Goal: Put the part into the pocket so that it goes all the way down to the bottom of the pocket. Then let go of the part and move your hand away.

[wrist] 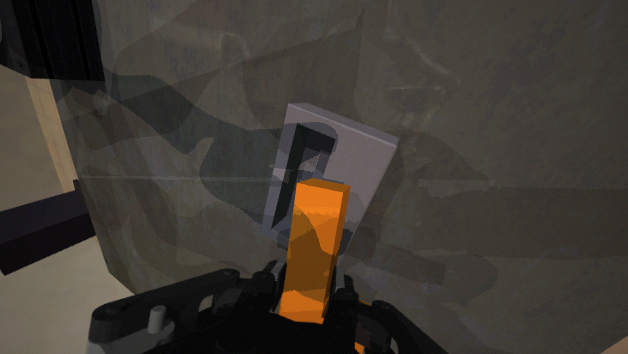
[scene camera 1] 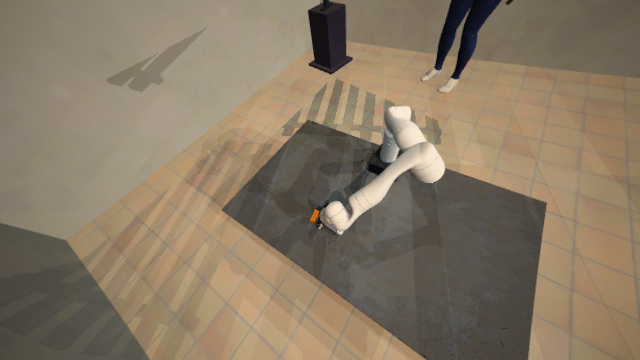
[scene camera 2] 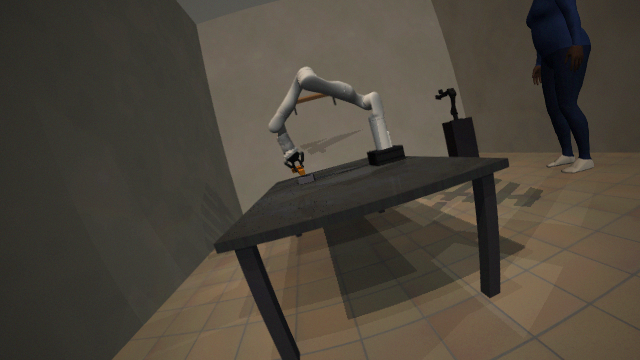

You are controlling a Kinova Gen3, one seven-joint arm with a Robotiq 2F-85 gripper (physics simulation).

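Where they show: gripper, fingertip midpoint: (wrist: 310,273); arm's base, link origin: (scene camera 1: 388,156) (scene camera 2: 384,148).
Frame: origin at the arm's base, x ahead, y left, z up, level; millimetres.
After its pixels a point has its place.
Note:
The orange part (scene camera 1: 314,216) {y -43, x 552, z 22 mm} (scene camera 2: 299,171) {y 32, x 515, z -5 mm} (wrist: 315,240) {y 8, x 513, z 7 mm} is a long block, with a small further bit of orange showing behind the right finger in the wrist view. My gripper (scene camera 2: 296,165) {y -31, x 522, z -2 mm} (wrist: 310,273) {y -31, x 522, z -2 mm} is shut on it. The light grey-purple block (scene camera 2: 306,179) {y 68, x 479, z -58 mm} (wrist: 365,150) {y 60, x 509, z -43 mm} lies flat on the table, turned at an angle to the part. Its dark-walled pocket (wrist: 289,185) {y -15, x 460, z -61 mm} lies toward the left side of the block. The part is above the block and outside the pocket, and covers the pocket's lower right in the wrist view. The exact gap in height cannot be told.
The dark table (scene camera 1: 480,260) {y 603, x 189, z -79 mm} (scene camera 2: 365,187) {y 589, x 182, z -79 mm} (wrist: 525,125) {y 120, x 592, z -79 mm} carries the arm's black base (scene camera 2: 386,155) {y 98, x 11, z -34 mm} (wrist: 55,40) {y -8, x 92, z -32 mm}. The block lies near one end of the table. A dark pedestal (scene camera 1: 328,37) (scene camera 2: 460,137) and a standing person (scene camera 1: 467,37) (scene camera 2: 562,75) are beyond the table.

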